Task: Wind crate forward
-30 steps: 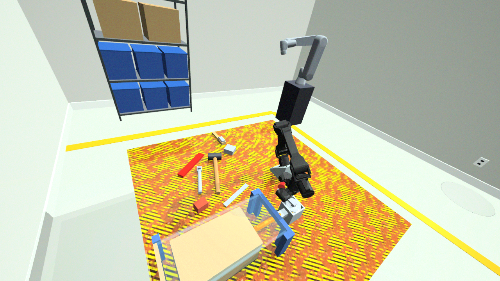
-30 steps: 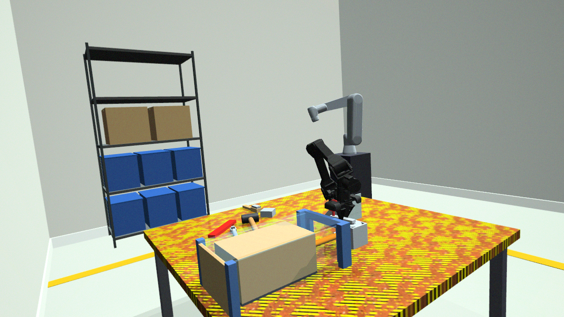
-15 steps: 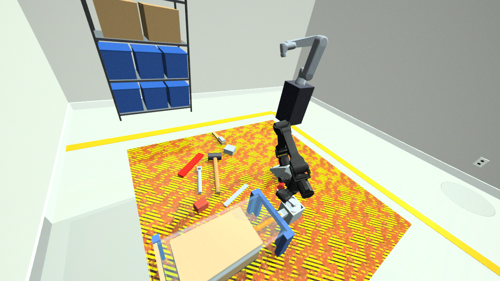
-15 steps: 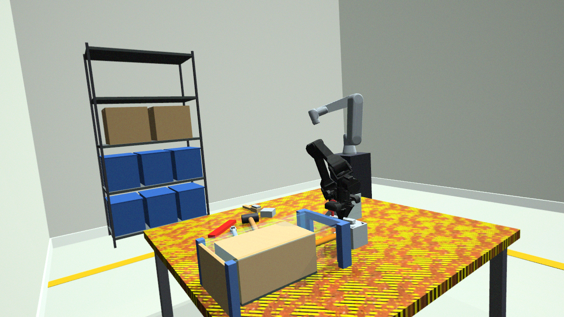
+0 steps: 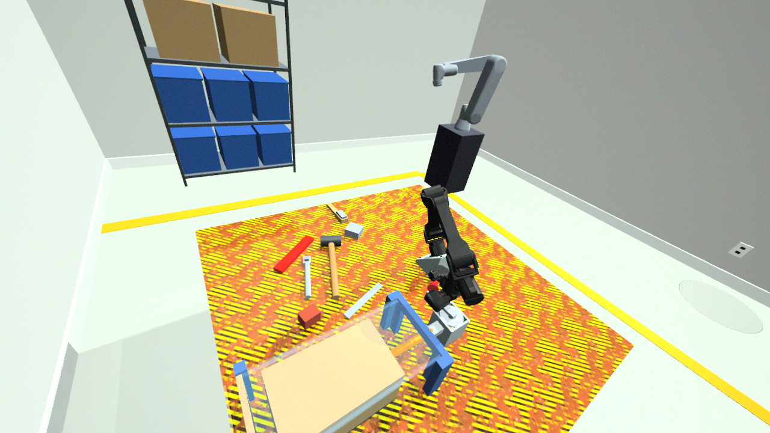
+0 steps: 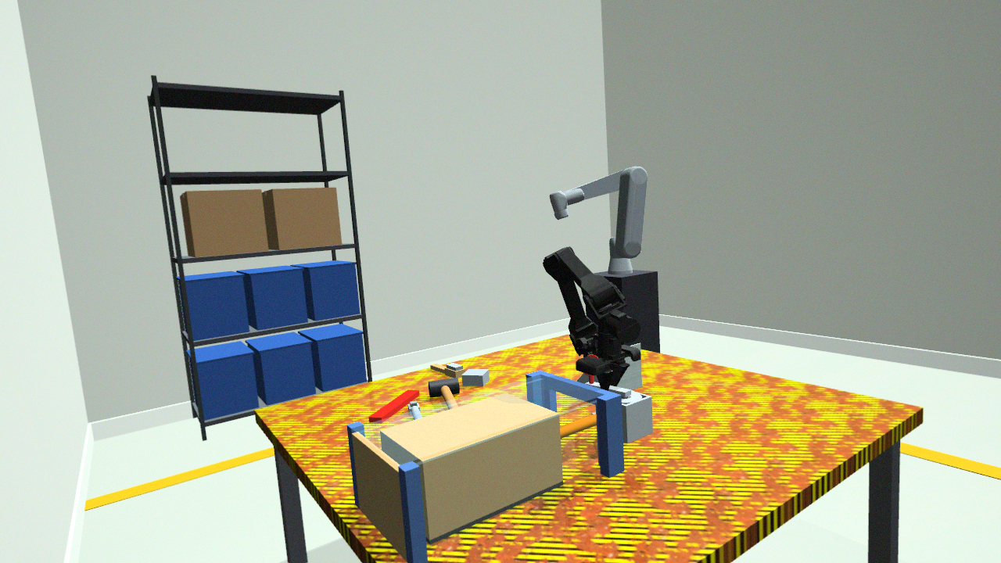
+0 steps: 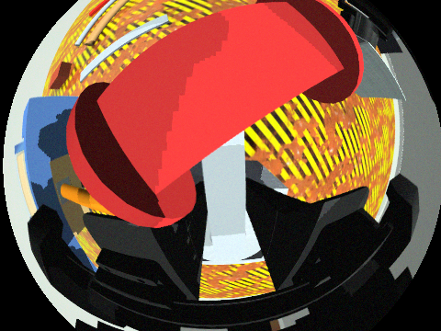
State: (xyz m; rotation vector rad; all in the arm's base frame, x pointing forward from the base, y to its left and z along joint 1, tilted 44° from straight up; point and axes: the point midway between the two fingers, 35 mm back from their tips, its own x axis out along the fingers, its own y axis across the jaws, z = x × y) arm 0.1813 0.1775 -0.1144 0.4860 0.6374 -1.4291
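My gripper tip is 1 cm to the left of the winch handle and 2 cm below it. Round my gripper tip: red grip: 1 cm ahead, 5 cm to the right, 5 cm above; blue steel frame: 15 cm ahead, 5 cm to the left, 2 cm above; grey winch: 2 cm behind, 4 cm to the left, 6 cm below.
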